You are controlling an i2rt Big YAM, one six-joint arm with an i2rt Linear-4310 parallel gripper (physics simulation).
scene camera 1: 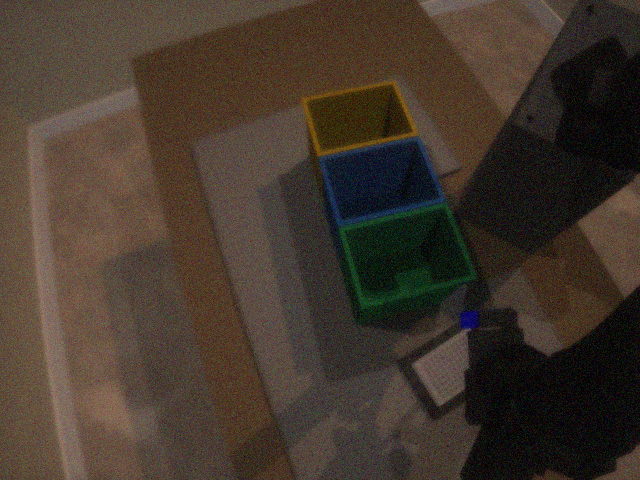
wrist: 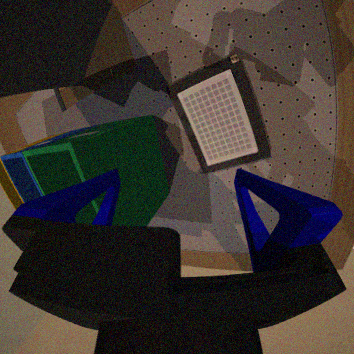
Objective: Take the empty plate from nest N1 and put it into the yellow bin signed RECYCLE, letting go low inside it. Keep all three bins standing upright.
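Places are measured from the arm's base along level axes (x ahead, y left, z up), in millimetres.
Pixels of known places: gripper, fingertip midpoint: (scene camera 1: pixel 474 351) (wrist: pixel 176 175); arm's base, origin of the base link: (scene camera 1: pixel 600 93).
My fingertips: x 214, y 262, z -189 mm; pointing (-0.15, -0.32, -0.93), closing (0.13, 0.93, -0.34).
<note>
Ahead of a thing's pixels: the offset from my fingertips to its top centre. "pt": to the spot under its first point. Level surfaces: height alone.
The white plate with a grid of wells {pt 10 mm ahead, 12 mm left, 144 mm down} (scene camera 1: pixel 442 367) (wrist: pixel 218 117) lies flat in a dark nest {14 mm back, 15 mm left, 155 mm down} (scene camera 1: pixel 421 388) (wrist: pixel 251 111); the arm covers its right part in the scene view. The nest's label is not readable. My gripper (wrist: pixel 176 175) is open and empty, above the table; in the wrist view the plate shows beyond and between the fingertips, toward the right one. One blue fingertip (scene camera 1: pixel 469 320) shows near the plate in the scene view. The yellow bin {63 mm ahead, 427 mm right, 10 mm up} (scene camera 1: pixel 356 118) (wrist: pixel 9 187) stands upright at the far end of the bin row; its sign does not show.
The blue bin {59 mm ahead, 294 mm right, 10 mm up} (scene camera 1: pixel 382 180) (wrist: pixel 24 172) stands upright in the middle of the row, and the green bin {55 mm ahead, 162 mm right, 10 mm up} (scene camera 1: pixel 385 310) (wrist: pixel 135 150) stands upright nearest the nest. A large dark panel (scene camera 1: pixel 527 196) (wrist: pixel 45 45) is beside the bins. The grey perforated board {169 mm down} (scene camera 1: pixel 232 206) (wrist: pixel 305 125) lies under bins and nest.
</note>
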